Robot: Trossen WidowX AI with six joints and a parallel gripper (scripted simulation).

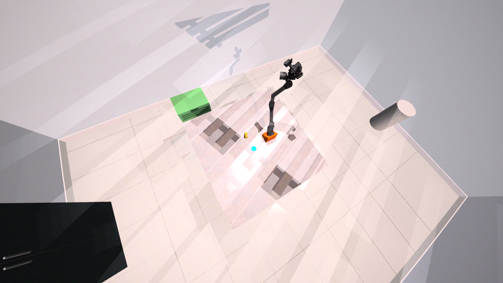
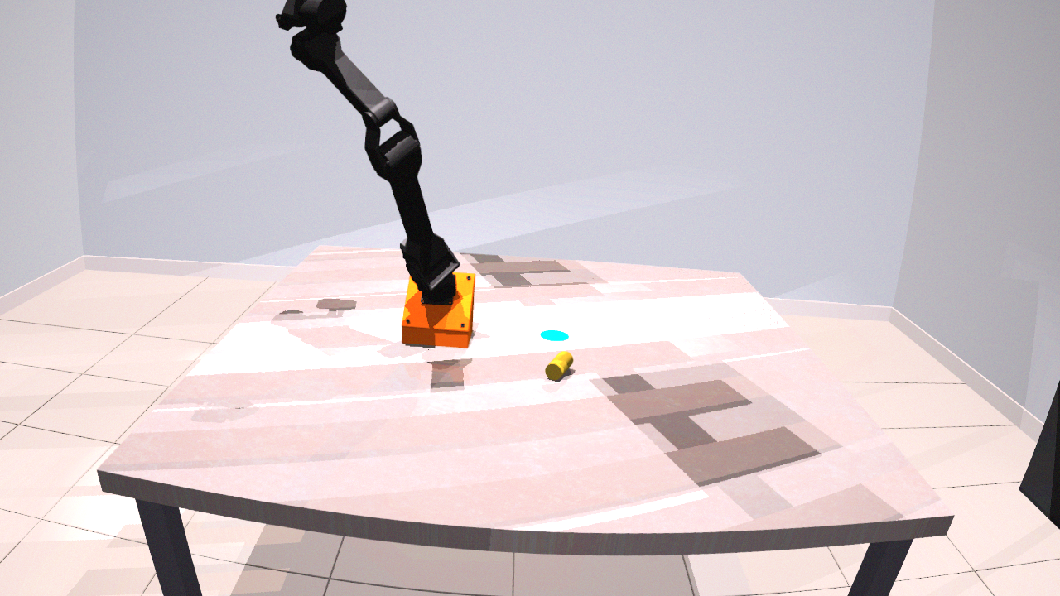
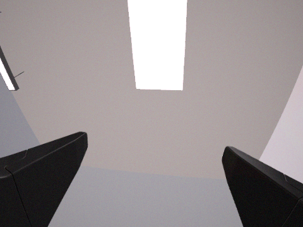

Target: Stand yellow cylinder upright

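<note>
Now: the yellow tall cylinder 81 cm below my gripper tip, 43 cm ahead of it and 8 cm to the left of it.
</note>
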